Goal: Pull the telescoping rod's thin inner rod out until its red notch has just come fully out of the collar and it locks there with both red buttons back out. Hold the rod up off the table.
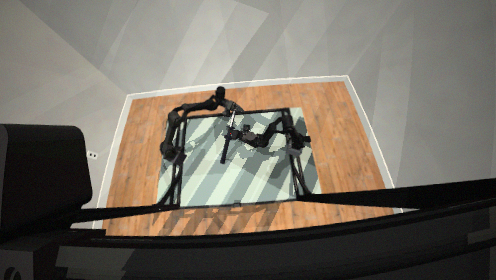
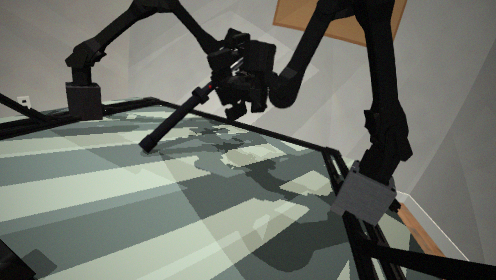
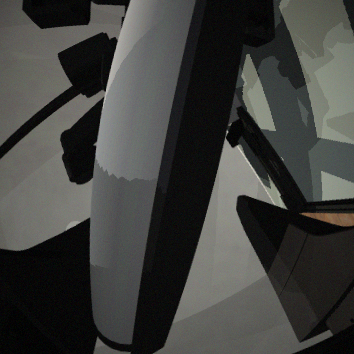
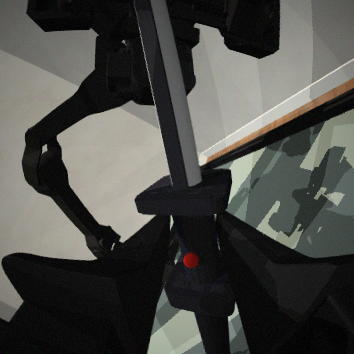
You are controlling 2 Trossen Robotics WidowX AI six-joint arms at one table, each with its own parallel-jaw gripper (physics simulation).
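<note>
The telescoping rod has a black outer tube (image 1: pixel 226 150) (image 2: pixel 174 116) and a thin silver inner rod (image 1: pixel 232 118) (image 3: pixel 133 140) (image 4: pixel 175 105) drawn out of the collar (image 4: pixel 182 197) (image 2: pixel 200 95). One red button (image 4: pixel 191 260) (image 2: pixel 210 86) shows below the collar; no red notch is visible. The rod is tilted, and its lower end cap (image 2: pixel 147 144) touches the table. My right gripper (image 1: pixel 230 135) (image 2: pixel 219 83) (image 4: pixel 193 215) is shut on the outer tube at the button. My left gripper (image 1: pixel 234 111) (image 3: pixel 182 205) is open around the inner rod's far end, its fingers clear of it.
The striped table top (image 1: pixel 247 180) (image 2: pixel 219 222) is bordered by a black frame rail (image 2: pixel 274 133) (image 1: pixel 263 111). A grey box (image 2: pixel 358 197) sits at the right arm's base. Wooden floor (image 1: pixel 344 139) surrounds the table.
</note>
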